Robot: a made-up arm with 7 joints. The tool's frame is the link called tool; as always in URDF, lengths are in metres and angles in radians. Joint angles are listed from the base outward. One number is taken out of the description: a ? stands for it. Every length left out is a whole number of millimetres.
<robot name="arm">
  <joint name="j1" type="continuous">
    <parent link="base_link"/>
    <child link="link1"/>
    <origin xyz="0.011 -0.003 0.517"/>
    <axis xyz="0 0 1"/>
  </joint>
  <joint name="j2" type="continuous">
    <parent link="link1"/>
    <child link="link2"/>
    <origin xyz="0.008 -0.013 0"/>
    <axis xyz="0 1 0"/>
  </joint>
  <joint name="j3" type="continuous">
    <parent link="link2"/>
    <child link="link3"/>
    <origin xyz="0 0 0.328"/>
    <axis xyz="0 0 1"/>
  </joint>
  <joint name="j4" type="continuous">
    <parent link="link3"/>
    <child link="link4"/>
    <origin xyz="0.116 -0.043 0"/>
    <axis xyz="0 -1 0"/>
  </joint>
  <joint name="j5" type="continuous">
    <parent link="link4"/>
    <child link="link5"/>
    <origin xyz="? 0 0.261"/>
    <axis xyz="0 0 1"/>
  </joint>
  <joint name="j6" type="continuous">
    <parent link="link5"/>
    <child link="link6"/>
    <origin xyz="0.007 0.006 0"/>
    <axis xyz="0 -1 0"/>
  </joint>
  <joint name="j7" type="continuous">
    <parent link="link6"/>
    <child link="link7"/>
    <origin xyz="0.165 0 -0.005"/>
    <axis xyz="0 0 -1"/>
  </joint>
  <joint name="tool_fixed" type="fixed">
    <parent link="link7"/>
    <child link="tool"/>
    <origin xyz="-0.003 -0.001 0" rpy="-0.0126 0.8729 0.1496"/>
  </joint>
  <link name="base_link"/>
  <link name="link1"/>
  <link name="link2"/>
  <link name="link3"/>
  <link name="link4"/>
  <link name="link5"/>
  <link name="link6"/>
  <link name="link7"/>
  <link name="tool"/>
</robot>
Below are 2 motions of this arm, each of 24 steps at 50 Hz.
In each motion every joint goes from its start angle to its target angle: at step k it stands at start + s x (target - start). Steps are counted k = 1, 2, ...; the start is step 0. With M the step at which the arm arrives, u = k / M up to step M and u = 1 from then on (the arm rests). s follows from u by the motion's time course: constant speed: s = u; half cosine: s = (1 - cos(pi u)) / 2; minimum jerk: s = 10 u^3 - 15 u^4 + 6 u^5.
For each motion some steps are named. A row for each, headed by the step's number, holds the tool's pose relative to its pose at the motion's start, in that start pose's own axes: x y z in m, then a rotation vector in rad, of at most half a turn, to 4 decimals.
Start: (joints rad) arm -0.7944 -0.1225 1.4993 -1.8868 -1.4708 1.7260 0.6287
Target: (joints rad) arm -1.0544 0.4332 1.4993 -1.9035 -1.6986 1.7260 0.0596
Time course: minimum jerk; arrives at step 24
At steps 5, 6, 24:
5: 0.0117 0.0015 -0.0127 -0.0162 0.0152 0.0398
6: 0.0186 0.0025 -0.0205 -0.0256 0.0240 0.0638
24: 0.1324 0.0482 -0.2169 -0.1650 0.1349 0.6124

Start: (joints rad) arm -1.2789 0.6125 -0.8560 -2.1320 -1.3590 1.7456 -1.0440
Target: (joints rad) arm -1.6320 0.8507 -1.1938 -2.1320 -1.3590 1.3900 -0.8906
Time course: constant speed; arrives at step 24
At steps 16, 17, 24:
16: 0.2217 0.0552 -0.1219 0.4048 0.0897 0.5229
17: 0.2341 0.0628 -0.1281 0.4269 0.0992 0.5564
24: 0.3120 0.1263 -0.1661 0.5700 0.1795 0.7920

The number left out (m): -0.042
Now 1 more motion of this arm.
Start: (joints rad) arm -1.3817 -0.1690 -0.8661 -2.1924 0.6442 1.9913 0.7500
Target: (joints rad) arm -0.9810 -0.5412 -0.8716 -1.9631 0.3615 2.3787 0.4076
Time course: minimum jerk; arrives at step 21
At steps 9, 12, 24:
9: -0.0746 0.0474 -0.0174 -0.2062 -0.1168 0.3294
12: -0.1293 0.0669 -0.0262 -0.3226 -0.1979 0.5716
24: -0.1998 0.0746 -0.0282 -0.4329 -0.3135 0.9076

